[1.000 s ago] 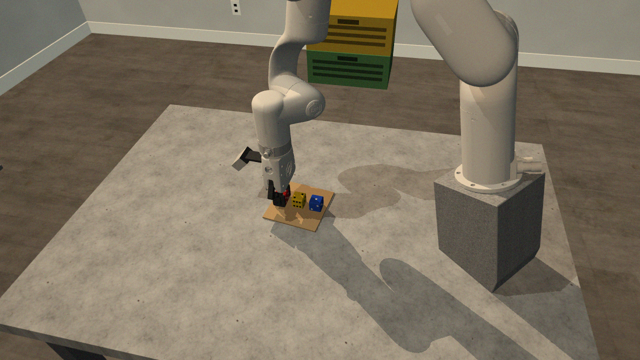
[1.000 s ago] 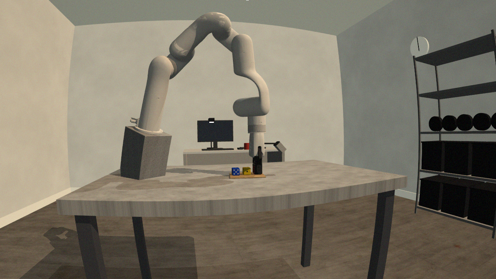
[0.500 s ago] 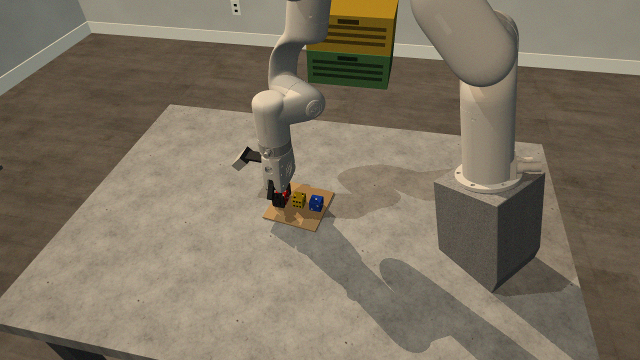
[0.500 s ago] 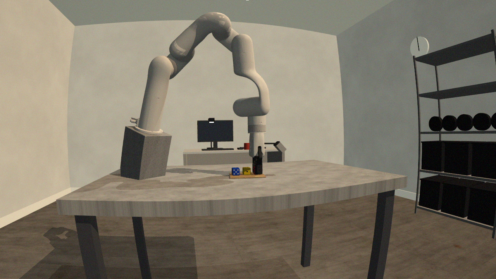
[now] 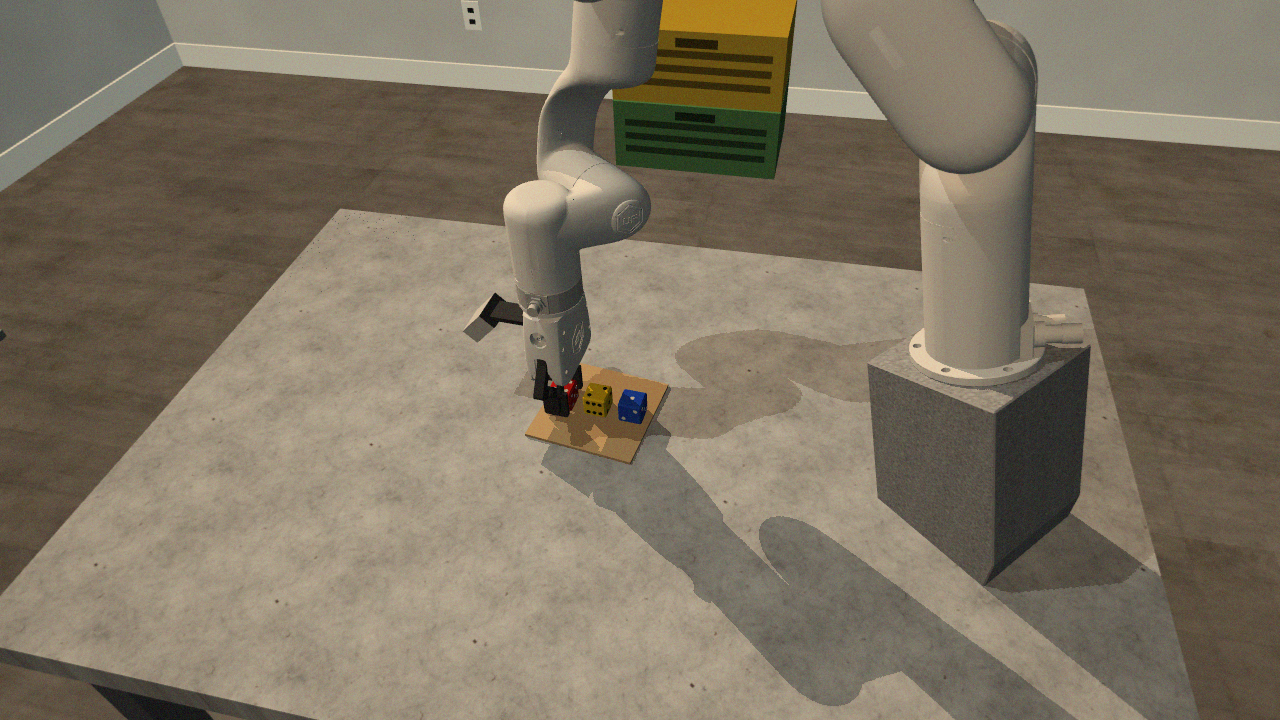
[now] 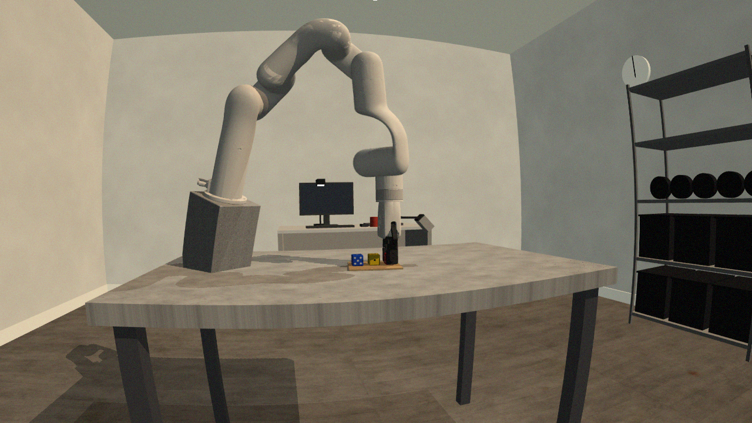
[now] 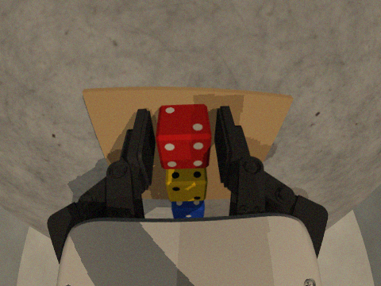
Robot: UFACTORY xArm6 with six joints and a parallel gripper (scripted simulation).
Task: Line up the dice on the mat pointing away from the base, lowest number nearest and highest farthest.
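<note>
Right now my hand is 1 cm above the red die. Also, from my hand: yellow die 5 cm behind, 1 cm below; then blue die 9 cm behind, 1 cm below; then mat 5 cm behind, 2 cm below.
</note>
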